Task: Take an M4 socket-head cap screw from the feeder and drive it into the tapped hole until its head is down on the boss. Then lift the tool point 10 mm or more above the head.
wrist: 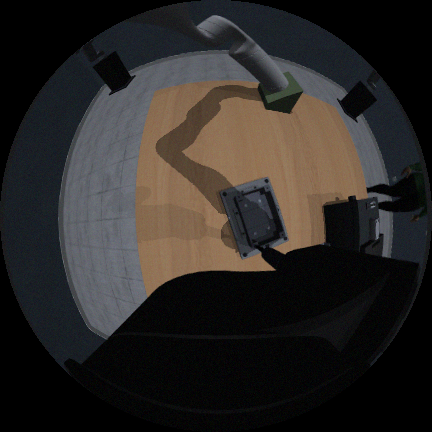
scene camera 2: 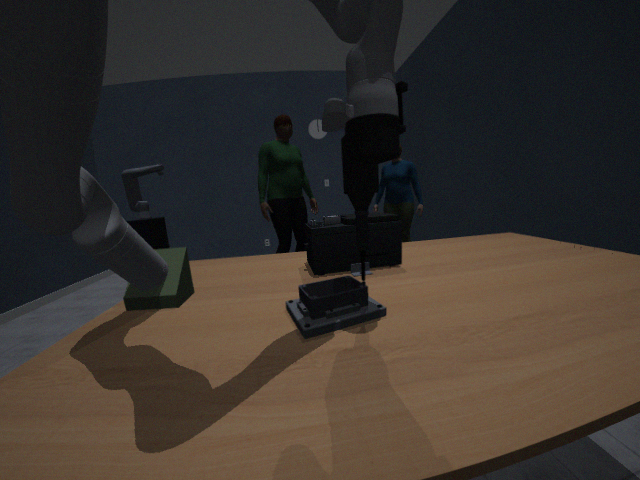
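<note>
The screwdriver [scene camera 2: 363, 281] [wrist: 257, 245] points straight down, its thin bit at the near right corner of the dark open-topped housing [scene camera 2: 337, 303] in the scene view. Its tip is at or just above the corner's rim; contact cannot be told. The housing sits on a grey fixture plate [scene camera 2: 319, 328] [wrist: 228, 201] with holes at its corners. No screw can be made out at the tip, and the tapped hole and boss under it are hidden or too small to tell. A black box-shaped unit [scene camera 2: 333, 248] [wrist: 341, 222], possibly the feeder, stands behind the housing with small parts on top.
A small light bracket [scene camera 2: 360, 271] lies between the housing and the black unit. A green wedge-shaped block [scene camera 2: 179, 279] [wrist: 284, 102] carries the arm's base at the table's left side. Two people [scene camera 2: 283, 170] [scene camera 2: 399, 180] stand beyond the wooden table [scene camera 2: 491, 330].
</note>
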